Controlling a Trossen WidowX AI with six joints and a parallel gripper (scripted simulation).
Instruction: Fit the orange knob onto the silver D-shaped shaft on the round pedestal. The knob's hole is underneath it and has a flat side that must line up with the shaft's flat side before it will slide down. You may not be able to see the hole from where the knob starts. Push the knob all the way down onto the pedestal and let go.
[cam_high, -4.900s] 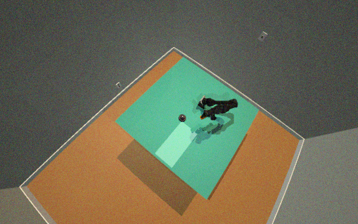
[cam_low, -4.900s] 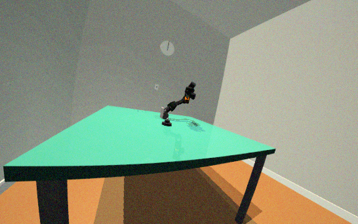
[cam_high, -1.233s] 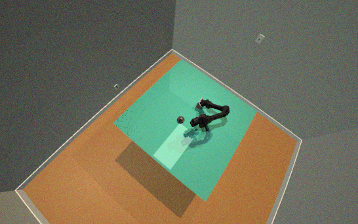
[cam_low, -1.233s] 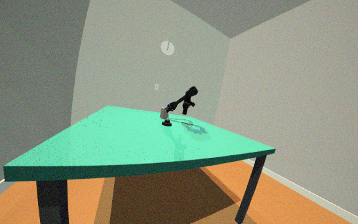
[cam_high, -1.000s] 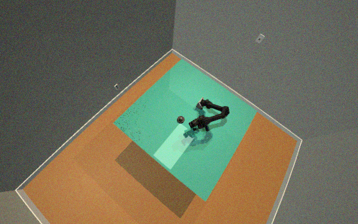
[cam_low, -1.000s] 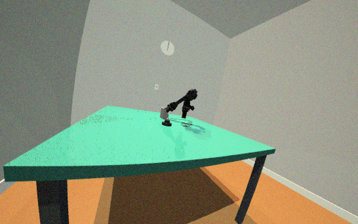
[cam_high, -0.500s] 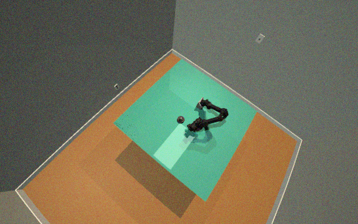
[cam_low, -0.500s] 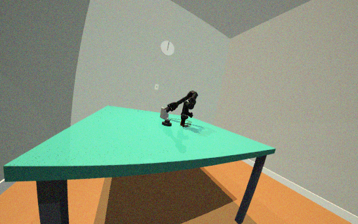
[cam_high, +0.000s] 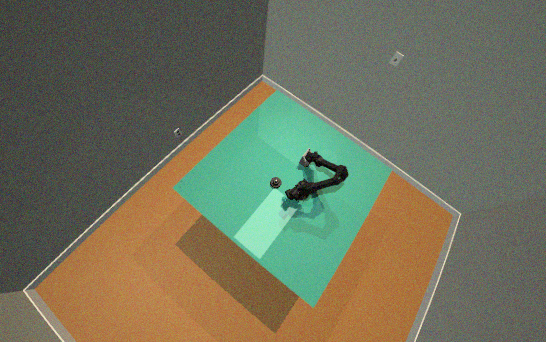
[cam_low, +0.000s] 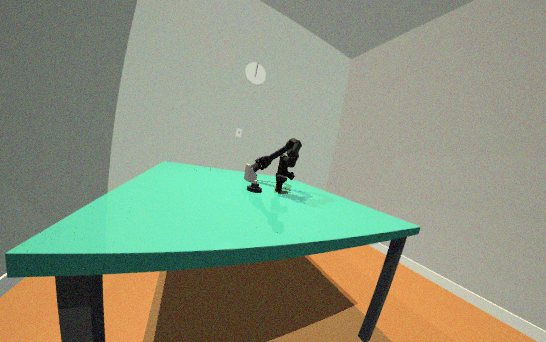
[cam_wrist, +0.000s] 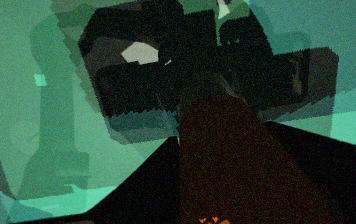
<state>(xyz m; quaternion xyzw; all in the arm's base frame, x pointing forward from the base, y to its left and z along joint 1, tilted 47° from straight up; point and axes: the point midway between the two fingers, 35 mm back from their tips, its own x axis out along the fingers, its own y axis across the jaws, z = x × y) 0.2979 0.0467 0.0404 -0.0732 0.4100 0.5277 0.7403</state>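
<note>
Right now my gripper tip is 30 mm below the orange knob. The rest, counted from my gripper tip: round pedestal 170 mm to the right, 20 mm above, 10 mm ahead.
</note>
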